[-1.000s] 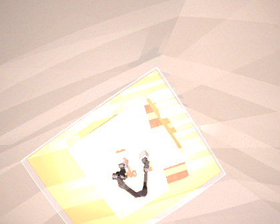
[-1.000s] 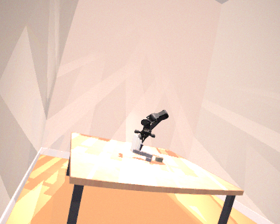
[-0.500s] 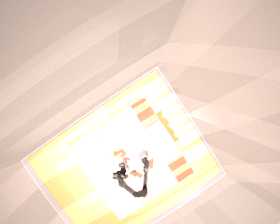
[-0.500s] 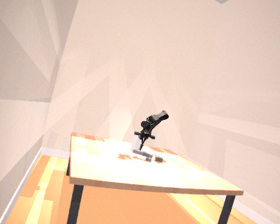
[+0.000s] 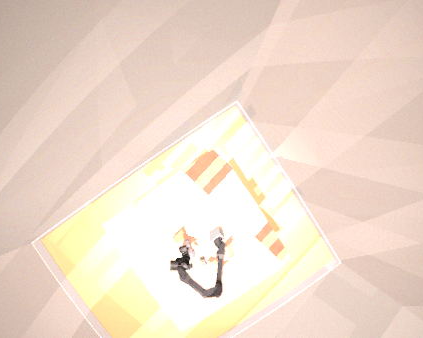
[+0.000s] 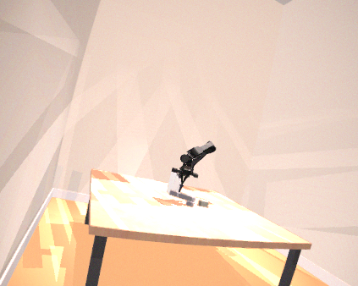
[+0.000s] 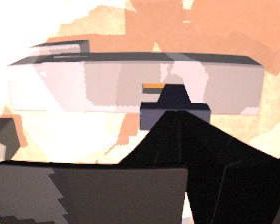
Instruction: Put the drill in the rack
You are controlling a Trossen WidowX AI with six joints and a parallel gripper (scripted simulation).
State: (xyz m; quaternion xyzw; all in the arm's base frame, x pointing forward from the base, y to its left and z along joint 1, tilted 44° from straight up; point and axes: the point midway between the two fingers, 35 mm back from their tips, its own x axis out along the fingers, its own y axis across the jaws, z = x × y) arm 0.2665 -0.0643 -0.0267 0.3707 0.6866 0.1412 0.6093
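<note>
Right now the drill is 10 mm ahead of my gripper tip, 50 mm to the left of it and 80 mm below it.
</note>
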